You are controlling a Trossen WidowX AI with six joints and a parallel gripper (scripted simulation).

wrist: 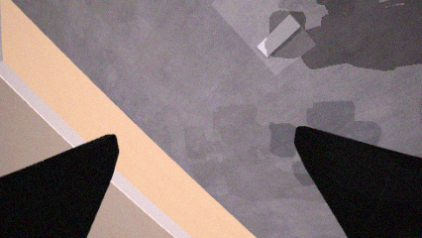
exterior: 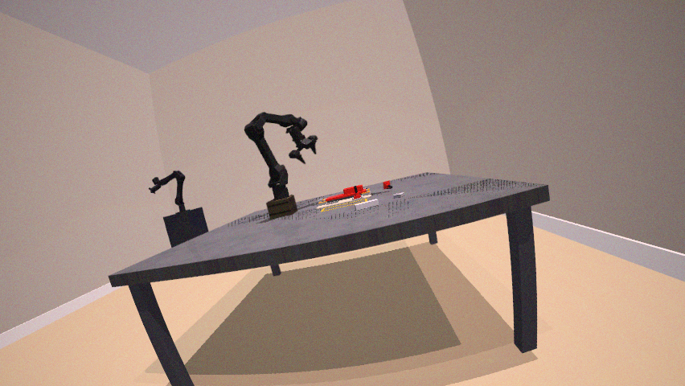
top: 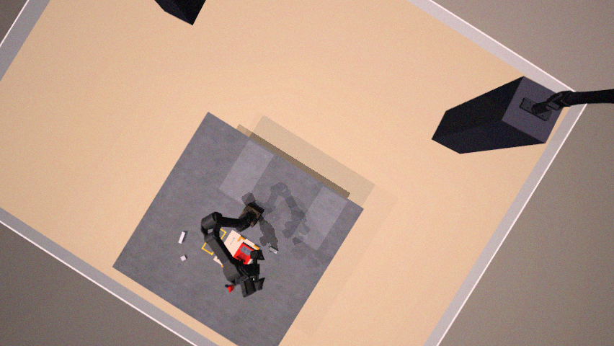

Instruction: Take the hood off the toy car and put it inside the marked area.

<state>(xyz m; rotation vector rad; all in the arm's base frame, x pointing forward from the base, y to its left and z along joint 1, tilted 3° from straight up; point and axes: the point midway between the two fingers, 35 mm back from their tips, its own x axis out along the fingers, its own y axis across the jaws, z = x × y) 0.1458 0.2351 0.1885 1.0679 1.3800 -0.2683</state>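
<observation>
Right now my gripper tip is 19 cm short of the hood, 17 cm to the left of it and 21 cm above it. The rest, counted from my gripper tip: white bar: 21 cm ahead, 60 cm to the right, 24 cm below.
</observation>
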